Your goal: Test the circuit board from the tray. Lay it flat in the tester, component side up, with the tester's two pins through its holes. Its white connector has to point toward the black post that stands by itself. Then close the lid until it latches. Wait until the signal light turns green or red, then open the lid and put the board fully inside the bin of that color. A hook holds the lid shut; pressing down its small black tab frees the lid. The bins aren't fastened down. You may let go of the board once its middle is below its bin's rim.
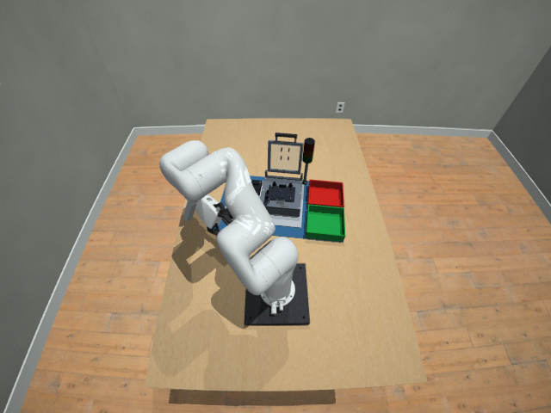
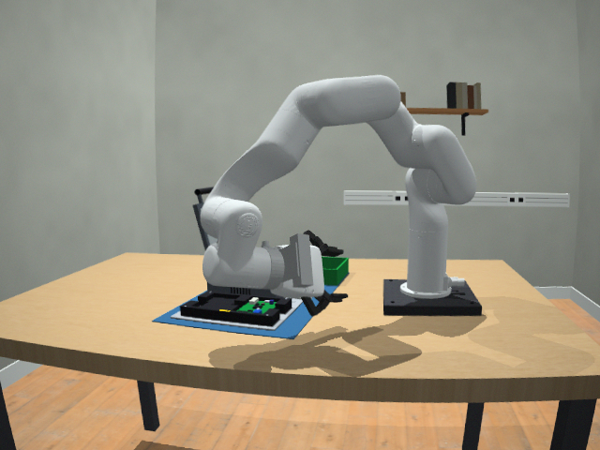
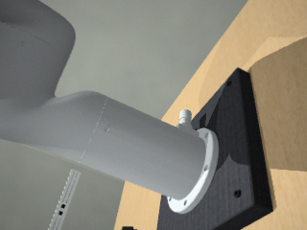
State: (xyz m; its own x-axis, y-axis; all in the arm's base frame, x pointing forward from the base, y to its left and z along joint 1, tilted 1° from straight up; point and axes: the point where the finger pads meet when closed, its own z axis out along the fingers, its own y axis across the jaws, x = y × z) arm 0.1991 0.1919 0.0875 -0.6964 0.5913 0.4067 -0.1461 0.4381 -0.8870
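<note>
My hand is 18 cm short of the green circuit board, 9 cm above it and 4 cm to the left of it. Also, from my hand: tester lid (35 cm ahead, 23 cm to the right, 7 cm above); then red bin (42 cm to the right, 24 cm ahead, 10 cm below); then green bin (40 cm to the right, 10 cm below, 9 cm ahead).
</note>
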